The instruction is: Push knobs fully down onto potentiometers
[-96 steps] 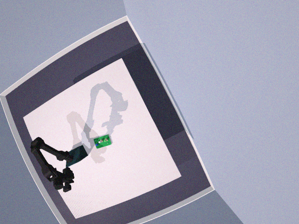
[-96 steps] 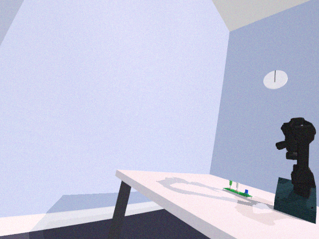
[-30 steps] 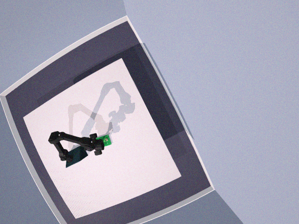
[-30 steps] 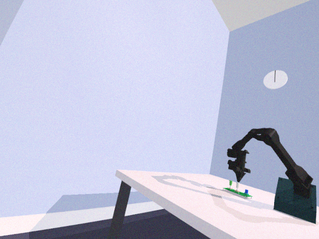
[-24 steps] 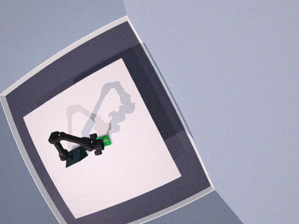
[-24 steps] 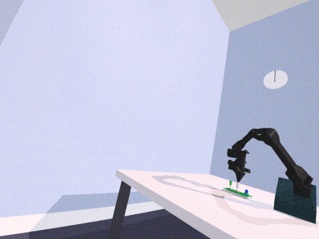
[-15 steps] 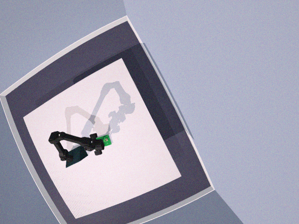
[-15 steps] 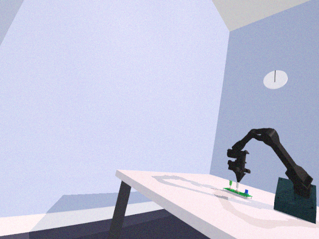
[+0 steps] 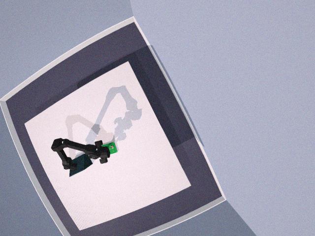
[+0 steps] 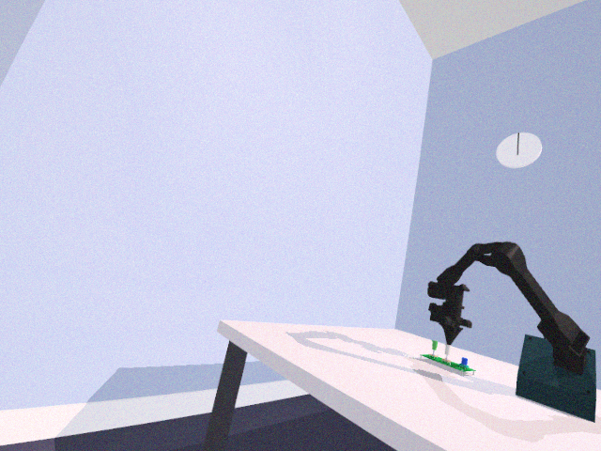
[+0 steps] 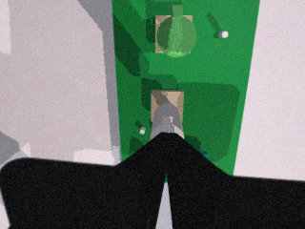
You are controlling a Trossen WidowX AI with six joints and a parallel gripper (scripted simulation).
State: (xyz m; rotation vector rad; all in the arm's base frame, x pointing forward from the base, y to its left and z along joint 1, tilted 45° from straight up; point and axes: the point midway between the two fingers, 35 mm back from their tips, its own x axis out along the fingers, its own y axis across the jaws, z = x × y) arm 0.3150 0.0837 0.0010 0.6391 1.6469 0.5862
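The green knob lies 50 mm ahead of my gripper tip and 20 mm below it. Also, from my gripper tip: white knob 20 mm below.
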